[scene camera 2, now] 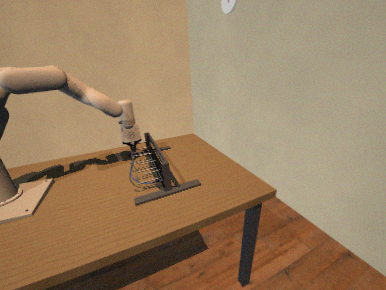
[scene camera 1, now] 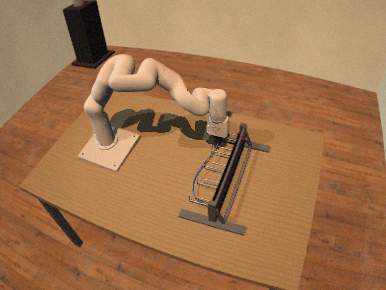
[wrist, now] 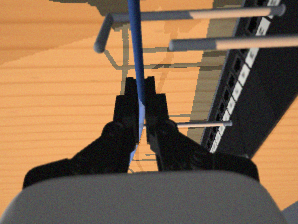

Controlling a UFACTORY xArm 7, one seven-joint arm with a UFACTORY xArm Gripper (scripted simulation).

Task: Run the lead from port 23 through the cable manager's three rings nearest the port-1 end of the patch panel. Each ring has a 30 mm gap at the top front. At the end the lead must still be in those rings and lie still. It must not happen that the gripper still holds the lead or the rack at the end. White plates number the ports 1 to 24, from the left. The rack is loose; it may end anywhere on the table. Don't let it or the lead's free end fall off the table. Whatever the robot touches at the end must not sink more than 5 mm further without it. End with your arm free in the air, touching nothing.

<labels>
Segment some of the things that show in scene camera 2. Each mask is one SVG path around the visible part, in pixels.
A dark rack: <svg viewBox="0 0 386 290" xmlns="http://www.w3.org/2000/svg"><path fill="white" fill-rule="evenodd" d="M128 154L128 158L132 157L134 164L152 162L154 168L136 172L134 165L135 173L154 168L156 171L144 173L144 175L157 171L158 178L140 183L138 176L136 176L138 184L159 179L156 182L161 182L164 187L163 190L134 198L136 206L201 185L198 179L182 184L177 182L170 170L169 162L161 152L162 150L171 149L170 146L159 148L149 132L144 133L145 142L141 142L147 143L147 147L144 148L148 148L148 152L147 150L136 152L135 156L149 154L150 160L146 161L150 162L141 161L134 163L134 153L132 153L132 150L131 154Z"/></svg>
</labels>
